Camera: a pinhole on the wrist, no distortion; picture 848 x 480 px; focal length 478.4 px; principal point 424.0 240.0 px. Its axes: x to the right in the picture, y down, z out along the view. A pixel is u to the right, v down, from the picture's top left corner.
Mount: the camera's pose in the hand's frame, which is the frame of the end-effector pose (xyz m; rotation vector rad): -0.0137 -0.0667 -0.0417 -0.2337 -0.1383 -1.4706
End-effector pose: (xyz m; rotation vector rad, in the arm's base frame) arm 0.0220 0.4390 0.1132 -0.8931 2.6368 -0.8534
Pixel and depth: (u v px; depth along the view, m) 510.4 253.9 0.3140
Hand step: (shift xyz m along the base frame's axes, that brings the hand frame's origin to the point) 0.1145 -0.1645 -0.1949
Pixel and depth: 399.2 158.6 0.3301
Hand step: 0.1382 -0.0770 -0.2367
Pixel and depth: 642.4 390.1 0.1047
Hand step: 0.0446 -0.1038 -0.0055
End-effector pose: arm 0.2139 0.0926 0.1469 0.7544 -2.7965 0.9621
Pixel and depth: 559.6 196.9 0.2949
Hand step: 0.0725 -0.2055 -0.1722
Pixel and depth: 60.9 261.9 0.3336
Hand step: -0.1025 0.0467 -0.3220
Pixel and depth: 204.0 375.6 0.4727
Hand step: -0.2090 -0.0825 -0.4037
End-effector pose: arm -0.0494 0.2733 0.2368 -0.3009 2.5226 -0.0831
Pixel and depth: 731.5 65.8 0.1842
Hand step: 0.1717 -0.1235 -0.0886
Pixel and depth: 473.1 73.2 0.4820
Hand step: 0.3788 0.0263 -0.2844
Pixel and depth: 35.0 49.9 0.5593
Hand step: 0.3376 0.5370 -0.2603
